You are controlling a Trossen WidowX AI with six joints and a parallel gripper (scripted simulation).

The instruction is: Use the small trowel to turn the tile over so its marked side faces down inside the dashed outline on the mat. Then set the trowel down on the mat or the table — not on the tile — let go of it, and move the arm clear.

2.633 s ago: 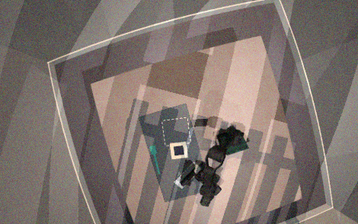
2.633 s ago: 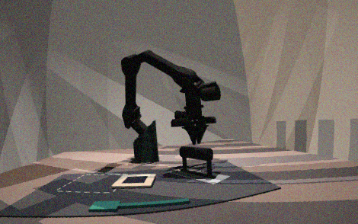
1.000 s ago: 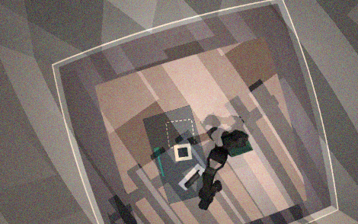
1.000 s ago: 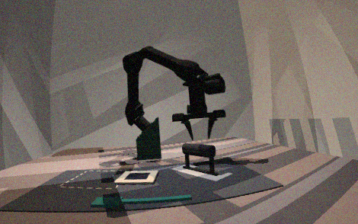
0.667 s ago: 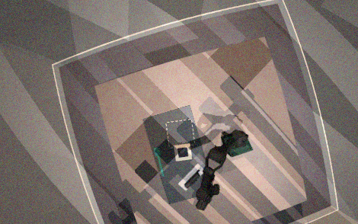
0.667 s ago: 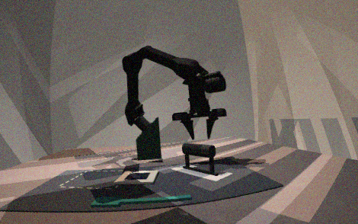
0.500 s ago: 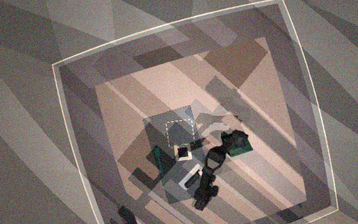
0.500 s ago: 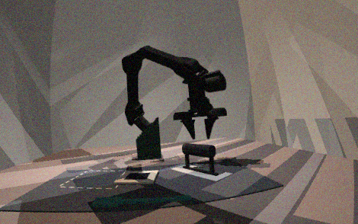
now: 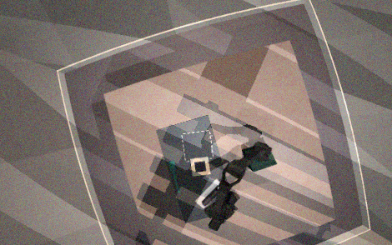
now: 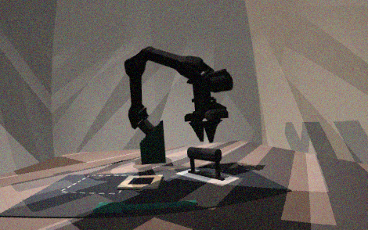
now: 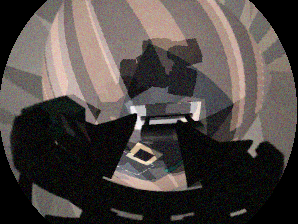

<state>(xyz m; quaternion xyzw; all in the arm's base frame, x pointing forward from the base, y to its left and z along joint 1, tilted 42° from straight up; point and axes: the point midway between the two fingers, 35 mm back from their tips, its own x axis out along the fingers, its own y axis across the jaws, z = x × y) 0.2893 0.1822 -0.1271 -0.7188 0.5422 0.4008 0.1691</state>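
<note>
My gripper tip is 70 mm short of the small trowel, 60 mm above it and 10 mm to the left of it. Round my gripper tip: tile (210 mm to the right, 100 mm below, 80 mm ahead); dark mat (180 mm to the right, 120 mm below, 110 mm ahead); green paddle-shaped trowel (250 mm ahead, 190 mm to the right, 100 mm below).
</note>
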